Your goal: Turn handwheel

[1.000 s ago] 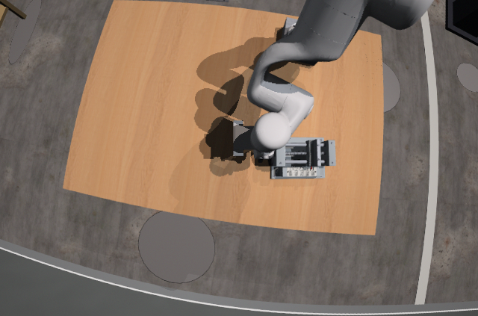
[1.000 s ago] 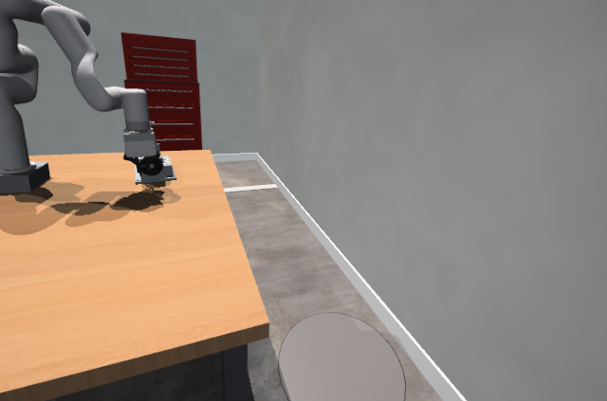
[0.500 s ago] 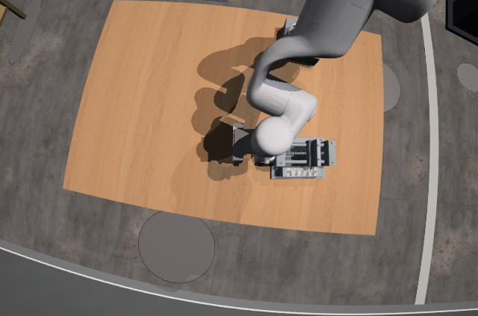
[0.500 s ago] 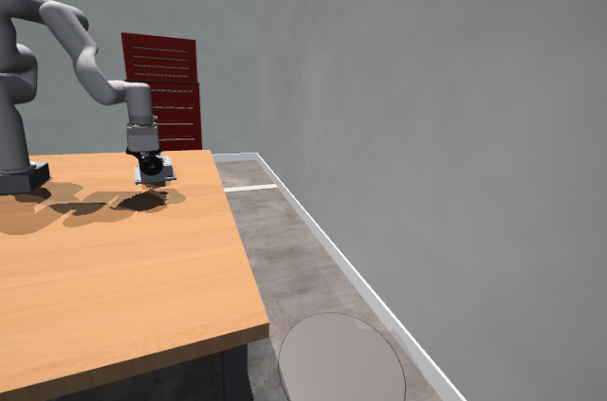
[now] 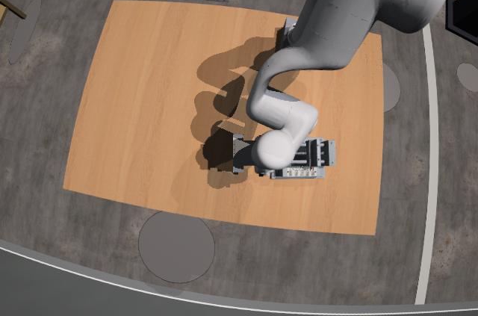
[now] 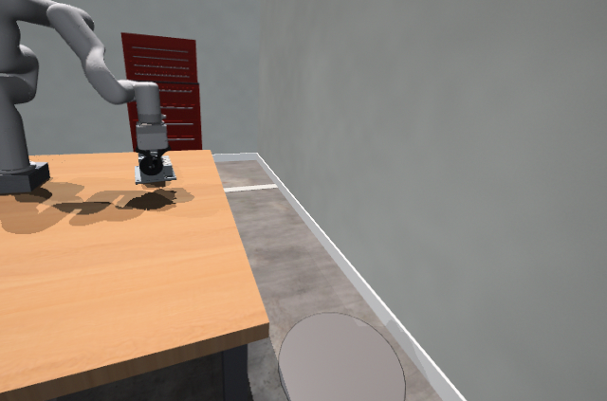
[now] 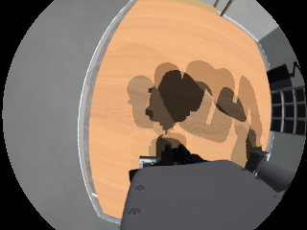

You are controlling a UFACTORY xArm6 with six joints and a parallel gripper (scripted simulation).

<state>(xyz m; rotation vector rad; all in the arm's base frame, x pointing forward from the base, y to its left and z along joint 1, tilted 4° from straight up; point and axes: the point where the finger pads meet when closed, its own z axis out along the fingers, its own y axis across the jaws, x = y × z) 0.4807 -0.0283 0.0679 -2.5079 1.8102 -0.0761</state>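
My gripper is now 10 mm past the black handwheel, 20 mm to the right of it and 10 mm above it. The rest, counted from my hand: stop 60 mm behind, 170 mm to the left, 10 mm below.
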